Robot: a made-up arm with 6 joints.
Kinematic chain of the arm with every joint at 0, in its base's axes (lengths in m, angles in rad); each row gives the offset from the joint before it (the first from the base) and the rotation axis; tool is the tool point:
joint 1: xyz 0 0 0.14 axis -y
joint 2: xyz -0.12 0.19 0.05 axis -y
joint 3: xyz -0.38 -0.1 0 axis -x
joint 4: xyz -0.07 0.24 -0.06 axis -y
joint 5: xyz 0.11 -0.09 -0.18 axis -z
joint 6: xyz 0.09 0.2 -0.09 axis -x
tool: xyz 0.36 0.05 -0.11
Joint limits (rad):
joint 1: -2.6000..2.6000
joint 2: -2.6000..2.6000
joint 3: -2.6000..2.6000
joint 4: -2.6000..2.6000
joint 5: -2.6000..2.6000
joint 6: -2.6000..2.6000
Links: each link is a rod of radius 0.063 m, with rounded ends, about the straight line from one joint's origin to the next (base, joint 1, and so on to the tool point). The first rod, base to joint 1, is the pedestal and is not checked.
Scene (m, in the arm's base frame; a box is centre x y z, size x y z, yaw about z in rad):
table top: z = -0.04
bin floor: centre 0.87 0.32 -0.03 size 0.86 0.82 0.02 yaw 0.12
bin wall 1: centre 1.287 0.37 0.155 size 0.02 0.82 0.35 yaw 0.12
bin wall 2: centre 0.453 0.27 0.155 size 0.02 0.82 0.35 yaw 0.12
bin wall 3: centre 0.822 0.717 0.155 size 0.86 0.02 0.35 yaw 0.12
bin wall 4: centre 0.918 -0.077 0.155 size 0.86 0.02 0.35 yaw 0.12
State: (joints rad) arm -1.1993 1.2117 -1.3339 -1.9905 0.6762 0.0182
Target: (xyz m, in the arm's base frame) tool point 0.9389 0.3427 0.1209
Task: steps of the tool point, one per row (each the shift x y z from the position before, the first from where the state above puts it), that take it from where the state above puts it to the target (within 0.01 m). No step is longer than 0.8 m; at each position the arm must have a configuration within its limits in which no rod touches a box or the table.
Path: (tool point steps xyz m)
1: 0.3602 0.1613 0.6179
2: 0.7179 0.0201 0.2434
3: 0.6767 -0.1371 -0.3075
4: 0.2293 -0.2605 -0.6401

